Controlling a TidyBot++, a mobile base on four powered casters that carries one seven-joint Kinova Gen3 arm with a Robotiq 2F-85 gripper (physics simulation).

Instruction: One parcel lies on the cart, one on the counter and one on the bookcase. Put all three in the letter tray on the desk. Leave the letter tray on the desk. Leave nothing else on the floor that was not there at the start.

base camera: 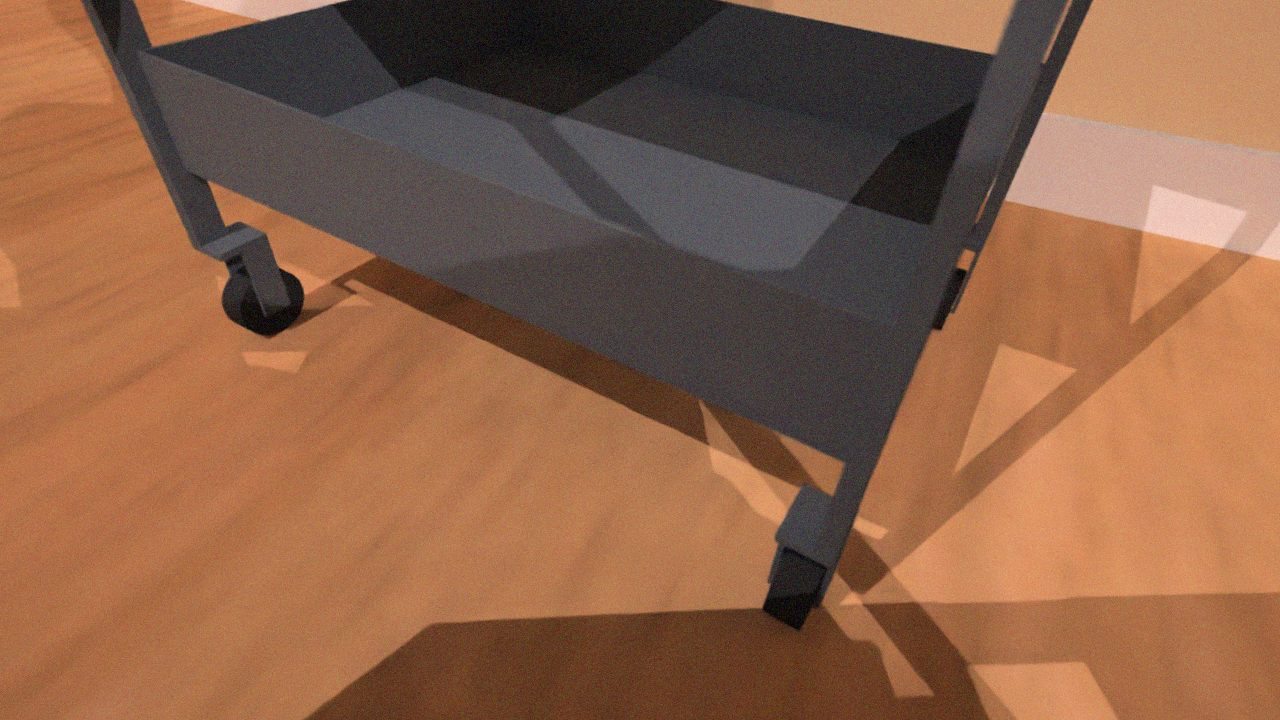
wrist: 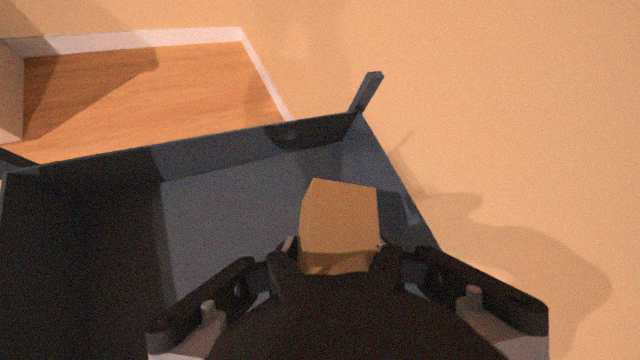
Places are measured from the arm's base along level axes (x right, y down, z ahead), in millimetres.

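Pixels of known places: gripper, fingertip midpoint: (wrist: 331, 244).
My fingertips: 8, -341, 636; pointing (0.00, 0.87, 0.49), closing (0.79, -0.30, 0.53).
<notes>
Behind a point stands the place of what it marks, as x, y, z.
A tan box-shaped parcel (wrist: 340, 217) {-6, -386, 644} is between the two black fingers of my gripper (wrist: 331, 244) {7, -341, 636} in the wrist view. The gripper is shut on it, and its lower end is hidden by the gripper. The parcel is held above the cart's upper tray (wrist: 225, 215) {-105, -267, 611}, near the tray's right end. The cart (base camera: 537, 259) {-11, 226, 384} shows in the base camera view with its lower tray, legs and casters. The counter, the bookcase, the desk and the letter tray do not show in either view.
A tan wall (wrist: 500, 100) {134, -375, 961} (base camera: 1181, 62) {537, 247, 724} with a pale skirting board (base camera: 1083, 170) {503, 349, 728} stands behind the cart. A cart post (wrist: 366, 92) {-45, -364, 808} rises at the tray's far corner. Casters (base camera: 264, 300) {-216, 362, 540} (base camera: 796, 582) {110, 353, 293} stand on the wooden floor (base camera: 402, 501) {-99, 396, 383}.
</notes>
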